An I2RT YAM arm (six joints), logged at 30 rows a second.
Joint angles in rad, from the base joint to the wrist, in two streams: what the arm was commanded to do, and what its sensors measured. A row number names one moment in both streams.
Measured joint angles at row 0:
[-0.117, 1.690, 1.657, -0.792, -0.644, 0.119]
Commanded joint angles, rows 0 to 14:
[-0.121, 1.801, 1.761, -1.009, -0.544, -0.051]
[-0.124, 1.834, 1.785, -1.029, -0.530, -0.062]
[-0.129, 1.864, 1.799, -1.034, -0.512, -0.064]
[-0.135, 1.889, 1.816, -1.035, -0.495, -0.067]
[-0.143, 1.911, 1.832, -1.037, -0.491, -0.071]
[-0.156, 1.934, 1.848, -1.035, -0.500, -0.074]
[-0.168, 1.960, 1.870, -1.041, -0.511, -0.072]
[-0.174, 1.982, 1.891, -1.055, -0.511, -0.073]
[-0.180, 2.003, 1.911, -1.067, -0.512, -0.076]
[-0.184, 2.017, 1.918, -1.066, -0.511, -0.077]
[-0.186, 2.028, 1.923, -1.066, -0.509, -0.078]
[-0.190, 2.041, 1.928, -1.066, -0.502, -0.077]
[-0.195, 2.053, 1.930, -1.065, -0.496, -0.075]
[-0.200, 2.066, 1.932, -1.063, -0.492, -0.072]
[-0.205, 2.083, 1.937, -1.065, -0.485, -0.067]
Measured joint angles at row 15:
[-0.197, 2.091, 1.889, -1.029, -0.508, -0.053]
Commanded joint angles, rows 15 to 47:
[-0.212, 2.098, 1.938, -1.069, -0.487, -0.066]
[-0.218, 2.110, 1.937, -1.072, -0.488, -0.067]
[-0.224, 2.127, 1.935, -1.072, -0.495, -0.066]
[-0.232, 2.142, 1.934, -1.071, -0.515, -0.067]
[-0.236, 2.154, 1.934, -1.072, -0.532, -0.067]
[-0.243, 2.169, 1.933, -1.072, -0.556, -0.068]
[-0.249, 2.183, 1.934, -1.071, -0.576, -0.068]
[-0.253, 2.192, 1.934, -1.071, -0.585, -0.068]
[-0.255, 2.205, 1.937, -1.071, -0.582, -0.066]
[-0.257, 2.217, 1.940, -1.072, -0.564, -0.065]
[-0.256, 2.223, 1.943, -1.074, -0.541, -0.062]
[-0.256, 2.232, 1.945, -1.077, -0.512, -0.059]
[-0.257, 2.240, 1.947, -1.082, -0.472, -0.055]
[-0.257, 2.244, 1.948, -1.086, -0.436, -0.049]
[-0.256, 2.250, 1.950, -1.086, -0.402, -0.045]
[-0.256, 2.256, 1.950, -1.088, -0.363, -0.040]
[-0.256, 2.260, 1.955, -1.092, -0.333, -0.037]
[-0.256, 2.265, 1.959, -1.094, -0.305, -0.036]
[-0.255, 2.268, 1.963, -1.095, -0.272, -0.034]
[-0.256, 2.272, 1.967, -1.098, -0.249, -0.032]
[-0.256, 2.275, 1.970, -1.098, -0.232, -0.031]
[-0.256, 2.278, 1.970, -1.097, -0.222, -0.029]
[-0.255, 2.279, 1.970, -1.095, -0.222, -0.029]
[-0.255, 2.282, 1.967, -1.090, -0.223, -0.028]
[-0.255, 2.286, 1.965, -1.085, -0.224, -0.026]
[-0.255, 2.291, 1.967, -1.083, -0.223, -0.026]
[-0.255, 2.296, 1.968, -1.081, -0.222, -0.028]
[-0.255, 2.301, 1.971, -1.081, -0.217, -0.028]
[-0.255, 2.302, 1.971, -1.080, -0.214, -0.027]
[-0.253, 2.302, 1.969, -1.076, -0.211, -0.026]
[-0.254, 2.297, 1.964, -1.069, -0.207, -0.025]
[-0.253, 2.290, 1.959, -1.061, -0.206, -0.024]
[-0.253, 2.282, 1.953, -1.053, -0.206, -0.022]
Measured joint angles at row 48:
[-0.254, 2.308, 1.943, -1.056, -0.235, -0.030]
